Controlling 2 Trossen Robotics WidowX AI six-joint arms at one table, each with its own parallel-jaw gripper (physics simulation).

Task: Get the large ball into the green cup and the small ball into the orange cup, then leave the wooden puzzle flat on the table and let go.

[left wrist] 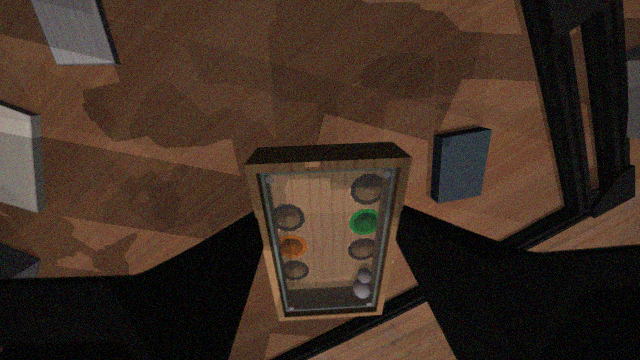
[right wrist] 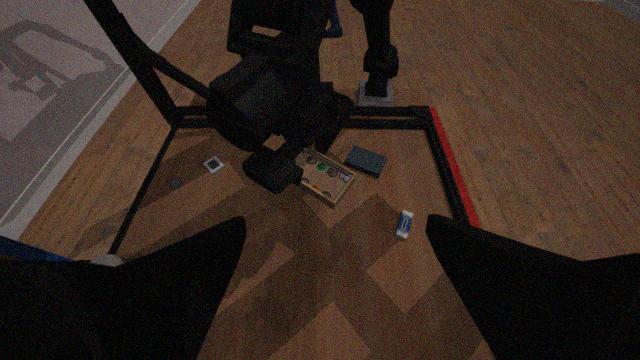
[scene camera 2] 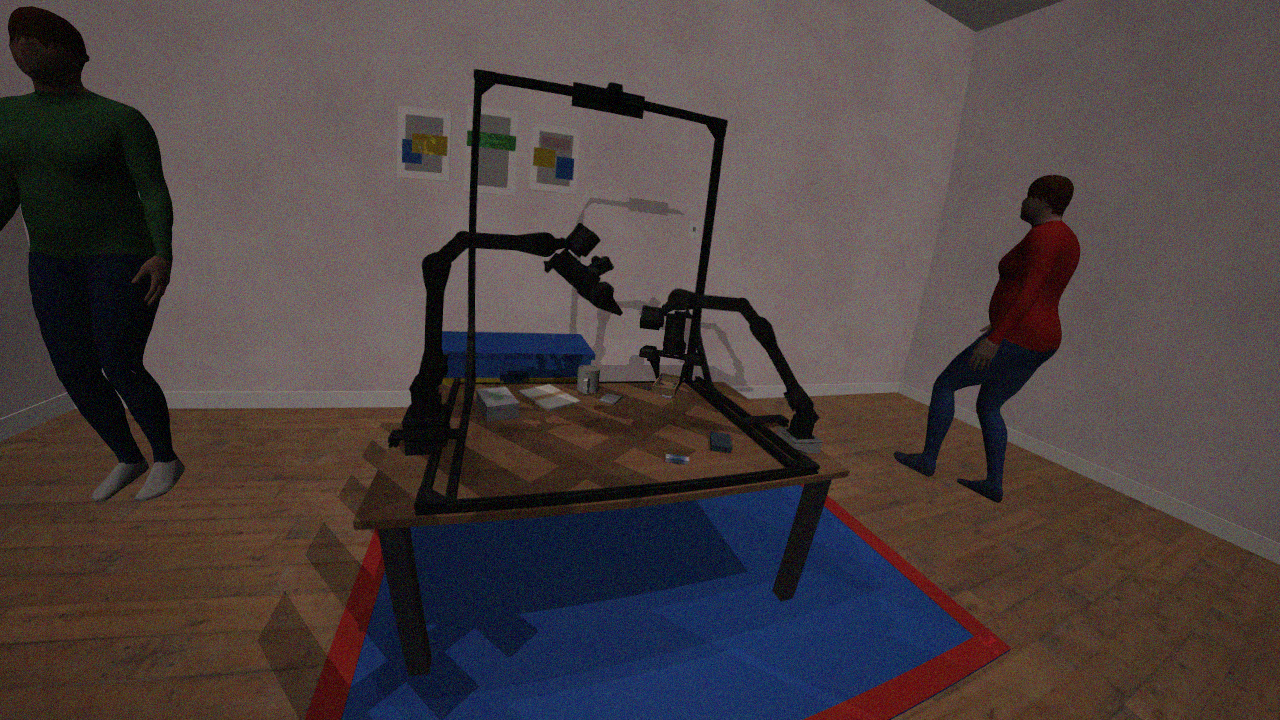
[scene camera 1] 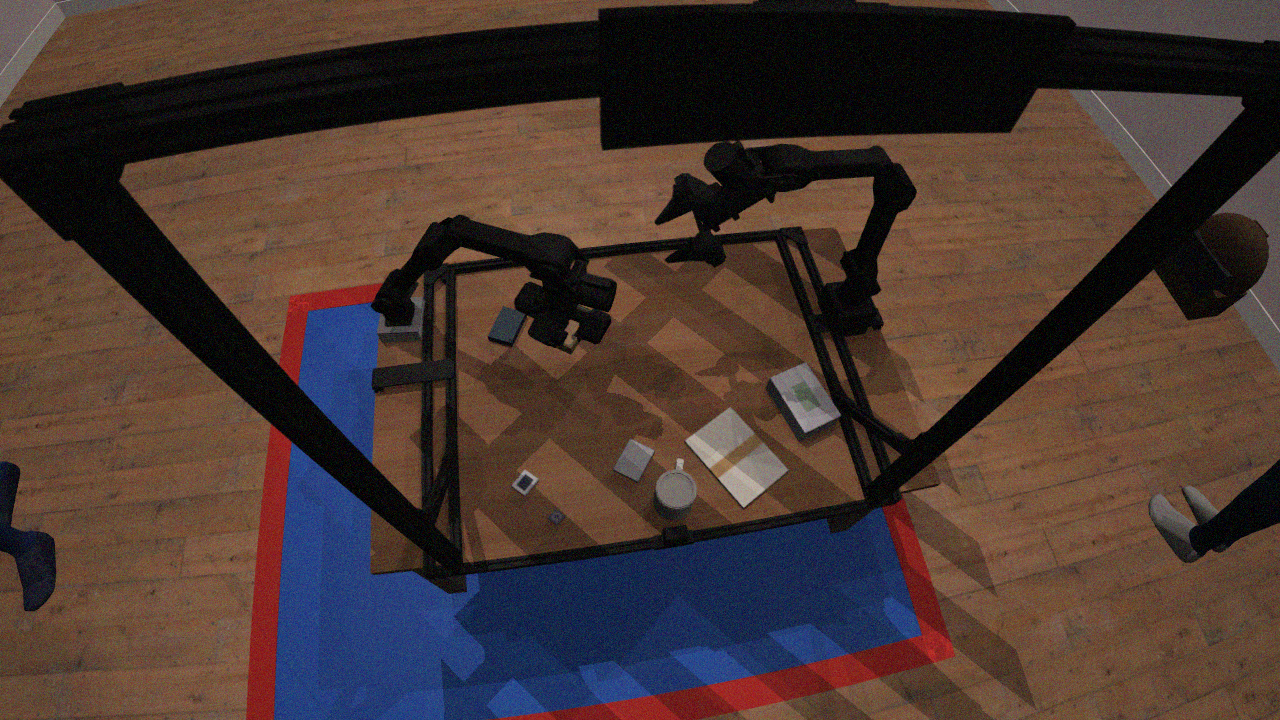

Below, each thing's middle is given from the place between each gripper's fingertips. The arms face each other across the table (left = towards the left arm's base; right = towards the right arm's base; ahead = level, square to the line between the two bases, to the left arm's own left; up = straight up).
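Scene:
The dark tablet [scene camera 1: 509,322] is 140 mm below my left hand, 110 mm ahead of it and 150 mm to the left of it. I also see the white mug [scene camera 1: 675,491], which is 110 mm below my left hand, 220 mm to the right of it and 300 mm behind it. Going by their middles, of the things named here the dark tablet is the nearest to my left hand.
As for my right hand, the white mug is 33 cm below it, 36 cm behind it and 3 cm to the right of it. The dark tablet is 36 cm below my right hand, 34 cm to the left of it and 6 cm ahead of it; going by its middle, the tablet is nearer to my left hand than to my right hand.

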